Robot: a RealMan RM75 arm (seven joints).
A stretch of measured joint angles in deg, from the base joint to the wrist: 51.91 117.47 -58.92 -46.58 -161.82 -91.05 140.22; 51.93 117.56 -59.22 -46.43 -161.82 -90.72 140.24; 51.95 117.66 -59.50 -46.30 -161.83 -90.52 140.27; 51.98 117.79 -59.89 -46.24 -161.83 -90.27 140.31; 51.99 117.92 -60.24 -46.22 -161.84 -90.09 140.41; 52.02 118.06 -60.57 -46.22 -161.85 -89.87 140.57; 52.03 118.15 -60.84 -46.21 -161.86 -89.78 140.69; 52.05 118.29 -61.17 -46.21 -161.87 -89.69 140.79; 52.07 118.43 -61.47 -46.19 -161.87 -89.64 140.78; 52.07 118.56 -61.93 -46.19 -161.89 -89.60 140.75; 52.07 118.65 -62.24 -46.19 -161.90 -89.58 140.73; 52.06 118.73 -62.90 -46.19 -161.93 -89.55 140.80; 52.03 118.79 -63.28 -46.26 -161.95 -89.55 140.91; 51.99 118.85 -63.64 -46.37 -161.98 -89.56 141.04; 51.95 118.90 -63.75 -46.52 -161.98 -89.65 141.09
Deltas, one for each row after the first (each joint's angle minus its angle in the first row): 0.02 0.09 -0.30 0.15 0.00 0.33 0.02; 0.04 0.19 -0.58 0.28 -0.01 0.53 0.05; 0.07 0.32 -0.97 0.34 -0.01 0.78 0.09; 0.08 0.45 -1.32 0.36 -0.02 0.96 0.19; 0.11 0.59 -1.65 0.36 -0.03 1.18 0.35; 0.12 0.68 -1.92 0.37 -0.04 1.27 0.47; 0.14 0.82 -2.25 0.37 -0.05 1.36 0.57; 0.16 0.96 -2.55 0.39 -0.05 1.41 0.56; 0.16 1.09 -3.01 0.39 -0.07 1.45 0.53; 0.16 1.18 -3.32 0.39 -0.08 1.47 0.51; 0.15 1.26 -3.98 0.39 -0.11 1.50 0.58; 0.12 1.32 -4.36 0.32 -0.13 1.50 0.69; 0.08 1.38 -4.72 0.21 -0.16 1.49 0.82; 0.04 1.43 -4.83 0.06 -0.16 1.40 0.87
